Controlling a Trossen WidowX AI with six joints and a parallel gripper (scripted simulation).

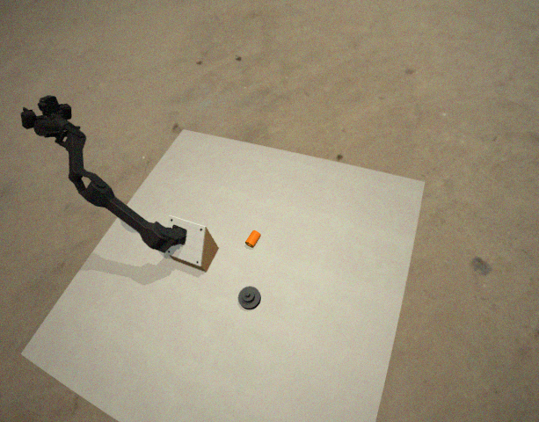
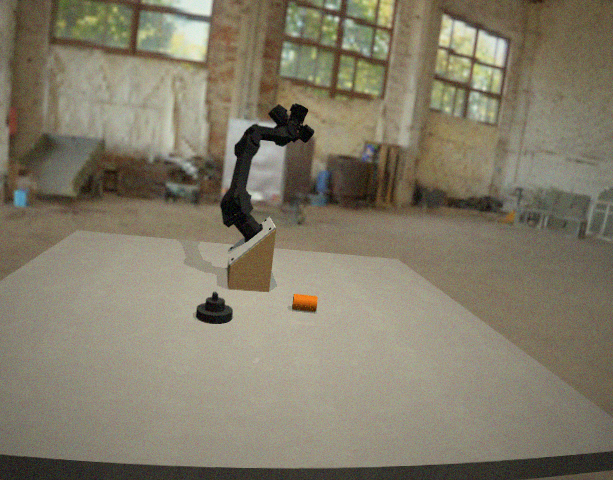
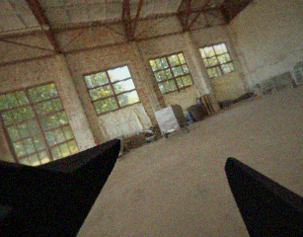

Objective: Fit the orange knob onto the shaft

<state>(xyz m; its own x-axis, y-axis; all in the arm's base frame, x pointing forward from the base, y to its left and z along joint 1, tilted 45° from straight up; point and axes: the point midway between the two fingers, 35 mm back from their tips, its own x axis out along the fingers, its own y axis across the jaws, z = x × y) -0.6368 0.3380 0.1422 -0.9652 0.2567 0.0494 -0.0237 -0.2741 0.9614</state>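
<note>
My gripper tip is now 890 mm short of the orange knob and 500 mm above it. The rest, counted from my gripper tip: round dark pedestal (980 mm ahead, 490 mm below, 230 mm to the right).
</note>
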